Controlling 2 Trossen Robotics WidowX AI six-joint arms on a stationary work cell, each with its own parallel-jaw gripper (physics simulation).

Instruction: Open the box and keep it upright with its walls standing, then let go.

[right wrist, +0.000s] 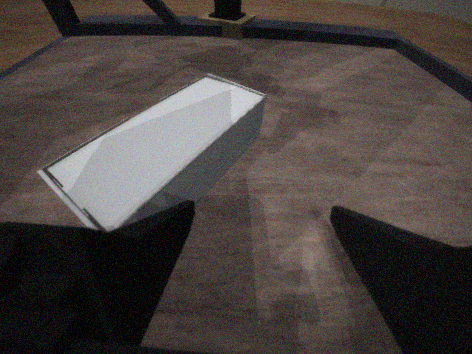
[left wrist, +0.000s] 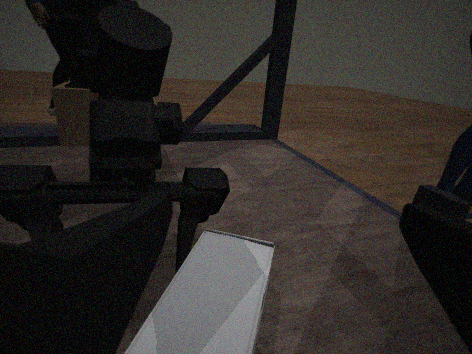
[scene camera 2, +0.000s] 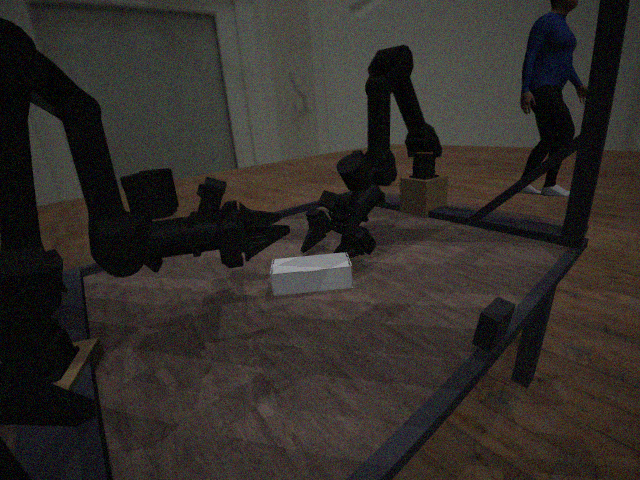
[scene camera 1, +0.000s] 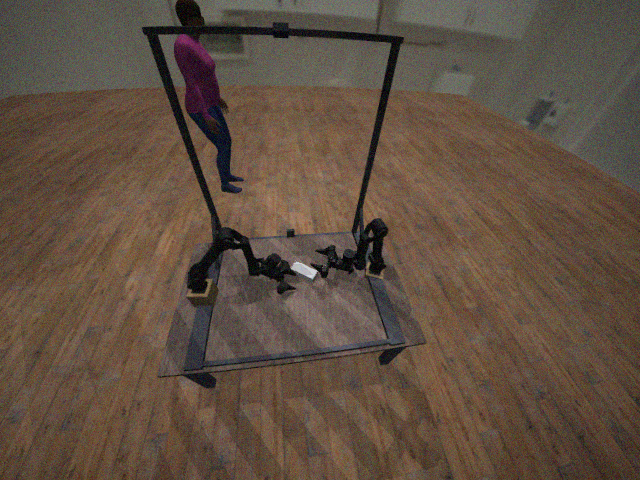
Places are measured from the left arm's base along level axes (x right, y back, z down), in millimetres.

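Pixels of known places: left gripper, between the fingertips: (left wrist: 284, 208) (scene camera 2: 285, 222) (scene camera 1: 312, 257); right gripper, between the fingertips: (right wrist: 262, 210) (scene camera 1: 295, 281); left arm's base, origin of its link: (right wrist: 227, 16) (scene camera 2: 44, 368) (scene camera 1: 375, 270); right arm's base, origin of its link: (left wrist: 87, 86) (scene camera 2: 423, 177) (scene camera 1: 199, 287).
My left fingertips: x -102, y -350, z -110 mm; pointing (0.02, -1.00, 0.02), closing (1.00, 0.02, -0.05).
Ahead of a thing's pixels: the offset from my left fingertips to its middle. Level surfaces: height alone.
A white closed box @(dx -28, dy -41, dz +115 mm) (scene camera 1: 304, 270) (scene camera 2: 311, 273) (left wrist: 210, 298) (right wrist: 157, 147) lies flat on the wooden table @(dz +137 mm) (scene camera 1: 294, 324) (scene camera 2: 318, 381), its lid down. My left gripper (scene camera 1: 322, 260) (scene camera 2: 263, 238) (left wrist: 284, 208) is open and empty, low over the table at one short end of the box. My right gripper (scene camera 1: 289, 280) (scene camera 2: 332, 238) (right wrist: 262, 210) is open and empty at the other end, with one finger just past the box's corner. Neither gripper touches the box. The right gripper also shows in the left wrist view (left wrist: 199, 189), beyond the far end of the box.
A black gantry frame (scene camera 1: 375, 133) stands at the back of the table, with dark rails (scene camera 2: 461, 376) along its edges. A person (scene camera 1: 206, 95) (scene camera 2: 542, 71) stands on the floor behind the cell. The arm bases sit on tan blocks @(dx -329, dy -478, dz +83 mm) (scene camera 1: 201, 294) (scene camera 2: 423, 192).
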